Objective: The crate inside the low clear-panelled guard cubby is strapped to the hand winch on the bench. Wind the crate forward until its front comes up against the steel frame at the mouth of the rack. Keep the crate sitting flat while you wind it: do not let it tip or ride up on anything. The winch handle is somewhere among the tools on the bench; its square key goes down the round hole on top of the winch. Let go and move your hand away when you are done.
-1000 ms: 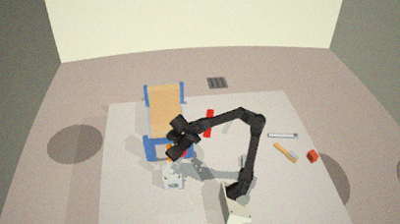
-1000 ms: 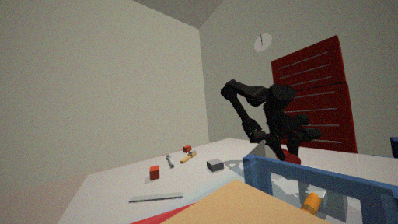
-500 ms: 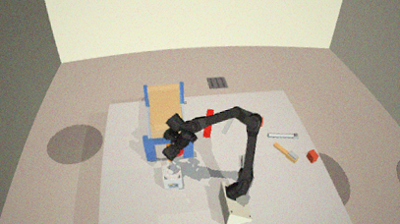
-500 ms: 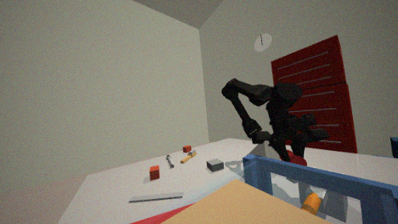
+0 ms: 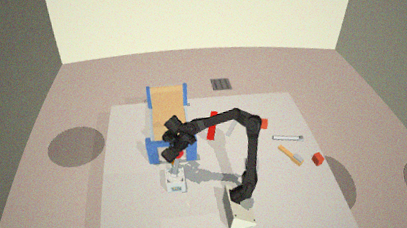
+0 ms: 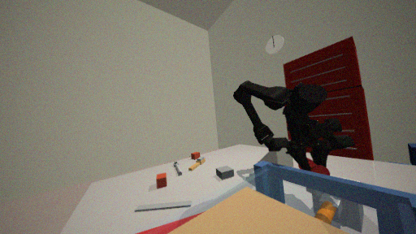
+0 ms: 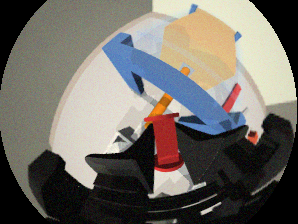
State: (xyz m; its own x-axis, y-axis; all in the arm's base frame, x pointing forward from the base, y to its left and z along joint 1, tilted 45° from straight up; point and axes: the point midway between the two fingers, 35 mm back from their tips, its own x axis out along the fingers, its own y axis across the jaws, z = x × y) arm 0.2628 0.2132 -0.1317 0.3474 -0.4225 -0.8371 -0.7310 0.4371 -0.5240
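My gripper tip is 50 mm past the winch handle, 30 mm above it and 10 mm to the left of it. Also, from my gripper tip: red knob: 10 mm to the right, 10 mm behind; then blue frame: 50 mm ahead, 30 mm below, 10 mm to the left; then grey winch: 120 mm behind, 100 mm below.
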